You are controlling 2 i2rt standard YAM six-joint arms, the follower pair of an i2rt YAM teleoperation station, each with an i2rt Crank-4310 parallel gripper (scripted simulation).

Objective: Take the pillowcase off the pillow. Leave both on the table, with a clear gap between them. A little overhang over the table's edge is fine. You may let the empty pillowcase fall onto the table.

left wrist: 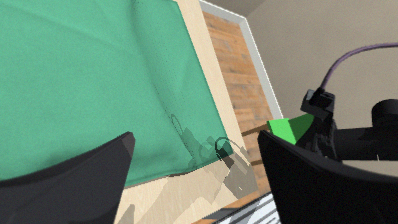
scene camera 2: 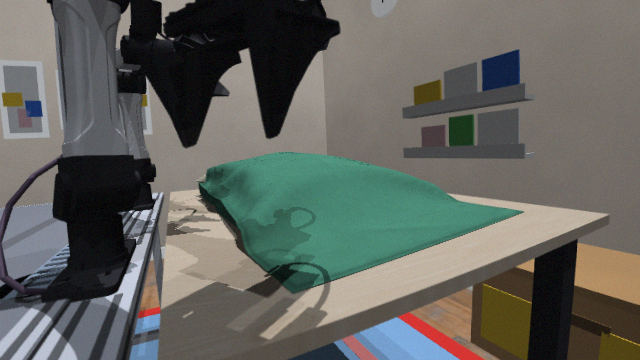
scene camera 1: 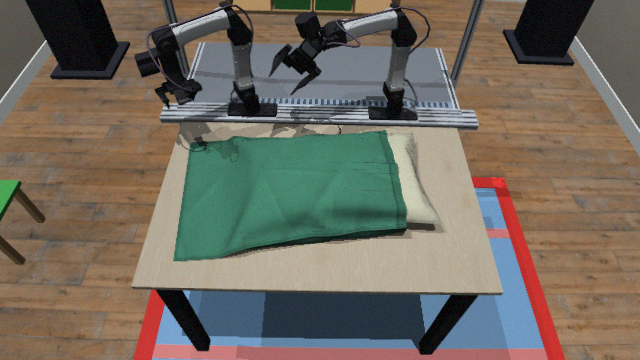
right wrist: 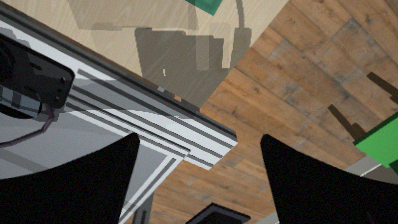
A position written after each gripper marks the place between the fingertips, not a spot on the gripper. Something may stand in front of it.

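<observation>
The left gripper (scene camera 2: 225, 76) (left wrist: 196, 134) shares the scene with the right gripper (scene camera 2: 227, 142) (left wrist: 289, 161) (right wrist: 200, 136). A green pillowcase (scene camera 2: 307, 219) (left wrist: 80, 80) (scene camera 1: 243, 193) is visible as well, and so is a cream pillow (scene camera 1: 419, 209).
</observation>
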